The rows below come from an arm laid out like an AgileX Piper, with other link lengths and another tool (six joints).
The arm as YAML. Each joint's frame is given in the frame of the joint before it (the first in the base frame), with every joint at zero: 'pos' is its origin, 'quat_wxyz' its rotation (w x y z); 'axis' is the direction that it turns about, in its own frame. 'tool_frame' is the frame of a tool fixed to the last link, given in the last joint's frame.
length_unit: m
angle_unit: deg
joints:
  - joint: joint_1
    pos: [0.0, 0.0, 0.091]
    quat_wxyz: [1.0, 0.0, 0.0, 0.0]
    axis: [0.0, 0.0, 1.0]
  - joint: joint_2
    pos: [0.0, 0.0, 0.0]
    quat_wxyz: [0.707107, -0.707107, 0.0, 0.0]
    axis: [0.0, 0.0, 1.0]
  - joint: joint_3
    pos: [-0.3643, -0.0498, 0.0]
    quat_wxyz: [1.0, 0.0, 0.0, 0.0]
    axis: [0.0, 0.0, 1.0]
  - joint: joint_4
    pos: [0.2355, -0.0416, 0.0]
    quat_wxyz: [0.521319, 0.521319, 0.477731, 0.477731]
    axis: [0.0, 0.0, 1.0]
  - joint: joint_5
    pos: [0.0, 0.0, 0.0]
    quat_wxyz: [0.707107, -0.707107, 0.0, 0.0]
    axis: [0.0, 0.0, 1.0]
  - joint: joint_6
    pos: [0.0, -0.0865, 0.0]
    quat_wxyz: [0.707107, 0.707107, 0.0, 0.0]
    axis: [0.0, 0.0, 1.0]
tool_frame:
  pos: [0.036, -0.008, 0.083]
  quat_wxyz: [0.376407, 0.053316, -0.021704, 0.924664]
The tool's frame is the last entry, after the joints.
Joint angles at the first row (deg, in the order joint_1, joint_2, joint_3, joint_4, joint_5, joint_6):
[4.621, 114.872, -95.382, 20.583, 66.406, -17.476]
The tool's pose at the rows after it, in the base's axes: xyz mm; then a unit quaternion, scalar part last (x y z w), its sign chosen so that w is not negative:
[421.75, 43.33, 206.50, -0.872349, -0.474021, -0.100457, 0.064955]
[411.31, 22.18, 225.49, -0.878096, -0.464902, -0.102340, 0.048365]
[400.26, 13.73, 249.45, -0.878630, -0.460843, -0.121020, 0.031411]
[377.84, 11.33, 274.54, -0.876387, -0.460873, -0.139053, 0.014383]
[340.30, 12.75, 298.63, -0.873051, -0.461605, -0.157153, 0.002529]
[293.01, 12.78, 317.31, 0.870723, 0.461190, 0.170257, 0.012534]
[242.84, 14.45, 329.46, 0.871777, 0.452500, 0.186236, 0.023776]
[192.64, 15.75, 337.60, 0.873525, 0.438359, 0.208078, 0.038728]
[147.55, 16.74, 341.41, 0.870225, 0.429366, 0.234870, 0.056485]
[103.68, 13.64, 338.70, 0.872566, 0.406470, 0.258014, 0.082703]
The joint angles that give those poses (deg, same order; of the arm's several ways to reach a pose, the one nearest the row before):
[0.867, 112.903, -95.381, 18.778, 67.818, -17.477]
[-1.440, 110.172, -95.381, 17.147, 69.676, -17.477]
[-2.449, 106.666, -95.270, 16.542, 70.324, -17.476]
[-2.676, 101.523, -93.131, 15.884, 70.539, -17.401]
[-2.672, 94.326, -88.520, 15.759, 70.622, -17.401]
[-2.672, 86.017, -82.767, 14.956, 70.930, -17.106]
[-2.672, 77.363, -76.867, 14.470, 71.198, -15.810]
[-2.671, 68.430, -71.653, 13.718, 71.507, -13.810]
[-2.670, 60.005, -67.494, 13.102, 71.822, -12.635]
[-2.664, 51.504, -63.504, 10.786, 72.038, -9.693]

